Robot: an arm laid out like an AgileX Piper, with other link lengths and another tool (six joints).
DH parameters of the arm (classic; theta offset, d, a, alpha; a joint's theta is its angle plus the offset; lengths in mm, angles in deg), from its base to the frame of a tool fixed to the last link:
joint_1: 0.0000 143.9 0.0 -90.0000
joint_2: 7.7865 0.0 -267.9 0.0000
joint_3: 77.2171 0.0 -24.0 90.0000
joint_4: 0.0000 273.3 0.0 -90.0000
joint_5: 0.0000 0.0 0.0 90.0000
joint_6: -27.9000 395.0 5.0 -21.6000
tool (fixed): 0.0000 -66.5 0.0 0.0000
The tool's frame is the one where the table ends.
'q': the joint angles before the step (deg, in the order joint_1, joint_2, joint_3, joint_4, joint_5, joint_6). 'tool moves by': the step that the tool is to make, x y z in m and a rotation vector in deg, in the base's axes. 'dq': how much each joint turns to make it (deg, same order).
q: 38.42 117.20 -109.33 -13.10 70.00 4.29
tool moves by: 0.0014 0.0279 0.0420 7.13 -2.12 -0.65
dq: -0.01 -2.55 -3.51 4.03 0.10 0.69
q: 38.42 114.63 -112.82 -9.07 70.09 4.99
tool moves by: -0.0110 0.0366 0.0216 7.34 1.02 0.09
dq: 0.33 -0.60 -2.99 6.04 -0.11 0.86
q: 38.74 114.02 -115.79 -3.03 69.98 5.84
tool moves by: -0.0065 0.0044 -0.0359 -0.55 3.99 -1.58
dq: 0.09 3.54 -0.01 1.24 0.00 1.97
